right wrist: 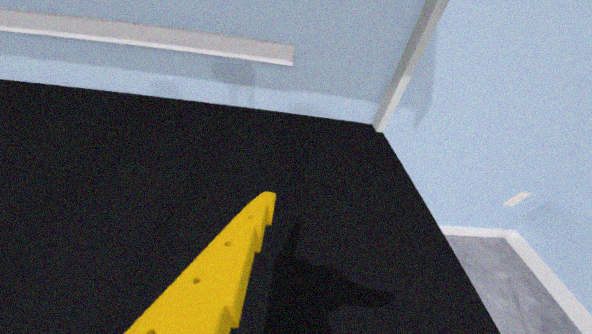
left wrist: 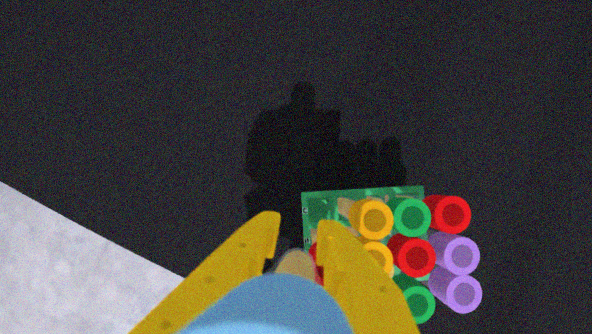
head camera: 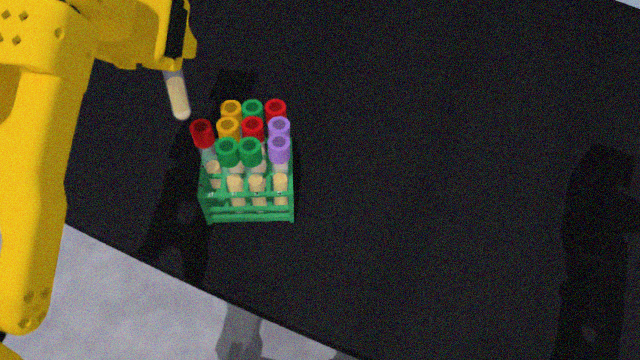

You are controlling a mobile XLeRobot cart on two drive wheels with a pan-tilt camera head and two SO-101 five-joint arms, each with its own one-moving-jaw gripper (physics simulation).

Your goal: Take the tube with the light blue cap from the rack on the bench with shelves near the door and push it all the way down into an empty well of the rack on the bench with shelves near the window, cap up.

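Places are measured from the left arm's base along level axes (x ahead, y left, z up), in centimetres.
Where they show: left hand at its tool point: [left wrist: 278, 229] [head camera: 170, 50]; right hand at its tool point: [right wrist: 274, 204].
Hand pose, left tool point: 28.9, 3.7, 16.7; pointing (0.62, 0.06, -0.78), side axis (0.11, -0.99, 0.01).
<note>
Things, the pixels of their top centre, and the offset from my left tool point, as dx, dy, dz. "*": a spot on its surface instead. Level surfaces: height alone.
- light blue cap at a spot on its surface: [left wrist: 280, 305] * +0.3, -0.4, +4.9
- green rack at its top centre: [left wrist: 366, 237] [head camera: 246, 165] -1.0, -5.6, -12.2
- red-capped tube at its top centre: [left wrist: 328, 266] [head camera: 201, 125] -2.1, -2.5, -6.0
- dark bench top at its surface level: dz -17.9
The light blue cap [left wrist: 280, 305] fills the bottom of the left wrist view, between the jaws. Its tube [head camera: 178, 95] [left wrist: 296, 265] hangs below my left gripper [head camera: 172, 64] [left wrist: 299, 218], tilted in the head view, with the rounded end down. The left gripper is shut on this tube. The tube's end is up and left of the green rack [head camera: 250, 218] [left wrist: 314, 200] in the head view, apart from it. The rack's left column shows a red-capped tube [head camera: 202, 133], with no caps at its front and back corners. My right gripper [right wrist: 270, 202] shows one notched jaw and is fully open.
The rack holds several capped tubes, including yellow [head camera: 227, 128], green [head camera: 250, 151] and purple [head camera: 279, 149] ones. The dark bench top [head camera: 425, 200] [left wrist: 150, 100] [right wrist: 125, 175] ends at a diagonal edge. A wall [right wrist: 500, 125] and a pale shelf board [right wrist: 150, 37] show in the right wrist view.
</note>
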